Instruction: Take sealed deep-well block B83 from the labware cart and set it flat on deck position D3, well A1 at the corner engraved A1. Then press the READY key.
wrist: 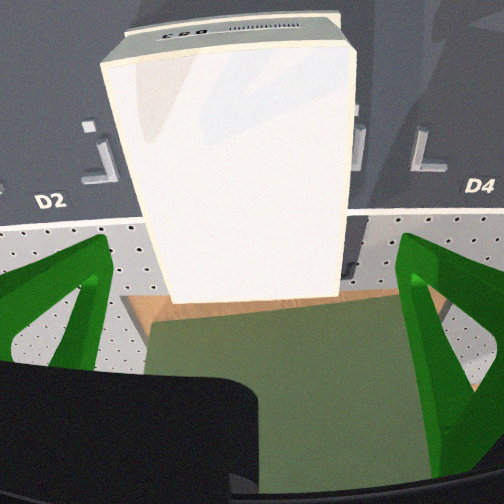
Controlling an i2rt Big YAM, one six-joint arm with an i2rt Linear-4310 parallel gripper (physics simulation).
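The block [240, 170] fills the middle of the wrist view. Its broad white sealed face is turned toward me, and the grey end face at the far side carries the label B83 [182, 34] and a barcode. It lies over the dark deck between the labels D2 [50, 201] and D4 [479, 186] and hides the spot between them. My gripper [253, 240] is open. Its green fingers flank the block's near end, with a gap on each side. I cannot tell whether the block rests on the deck or which corner holds A1.
Raised L-shaped corner markers [102, 165] [425, 155] stand on the deck on either side of the block. A perforated grey plate [125, 270] runs along the deck's near edge. Below it are a wooden strip [150, 310] and an olive-green surface [300, 390].
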